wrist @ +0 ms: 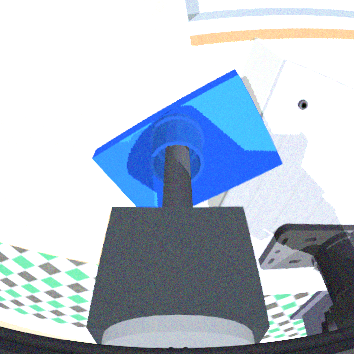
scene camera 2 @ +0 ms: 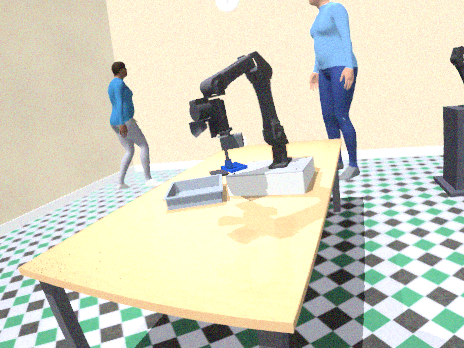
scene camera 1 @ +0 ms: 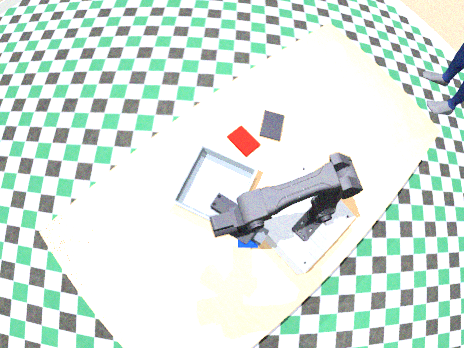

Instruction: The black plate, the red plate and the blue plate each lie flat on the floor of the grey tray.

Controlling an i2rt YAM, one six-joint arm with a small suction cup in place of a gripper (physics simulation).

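Pixels of known places: end effector, tool point: (wrist: 176,128) (scene camera 2: 229,169); arm's base, origin of the base link: (wrist: 332,243) (scene camera 2: 281,163) (scene camera 1: 315,216).
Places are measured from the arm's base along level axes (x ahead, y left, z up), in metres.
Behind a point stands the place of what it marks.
My suction cup (scene camera 2: 228,164) (wrist: 177,150) {x 0.143, y 0.231, z 0.047 m} is shut on the blue plate (scene camera 1: 247,245) {x 0.103, y 0.253, z 0.059 m} (scene camera 2: 235,168) {x 0.111, y 0.260, z 0.058 m} (wrist: 225,145) {x 0.144, y 0.204, z 0.059 m}, which hangs from it above the table, outside the tray and near the robot's base. In scene camera 1 the arm hides the cup and part of this plate. The grey tray (scene camera 1: 191,174) {x 0.428, y 0.183, z -0.072 m} (scene camera 2: 196,201) {x 0.281, y 0.266, z -0.056 m} (wrist: 280,13) {x 0.221, y 0.162, z -0.032 m} stands open on the table; the arm covers its lower right corner in scene camera 1. The red plate (scene camera 1: 243,141) {x 0.386, y -0.047, z -0.065 m} lies flat on the table beyond the tray. The black plate (scene camera 1: 272,125) {x 0.356, y -0.184, z -0.066 m} (scene camera 2: 218,172) {x 0.358, y -0.181, z -0.067 m} lies flat beside the red one, outside the tray.
The white base box (scene camera 1: 306,260) {x -0.083, y 0.143, z 0.011 m} (scene camera 2: 270,184) {x 0.016, y 0.174, z -0.034 m} (wrist: 295,82) {x 0.177, y 0.149, z 0.006 m} carries the arm and stands close beside the tray. The wooden table (scene camera 1: 150,260) {x 0.302, y 0.515, z -0.076 m} (scene camera 2: 165,270) {x 0.176, y 0.707, z -0.076 m} bears all of these. Two people stand on the checkered floor beyond the table.
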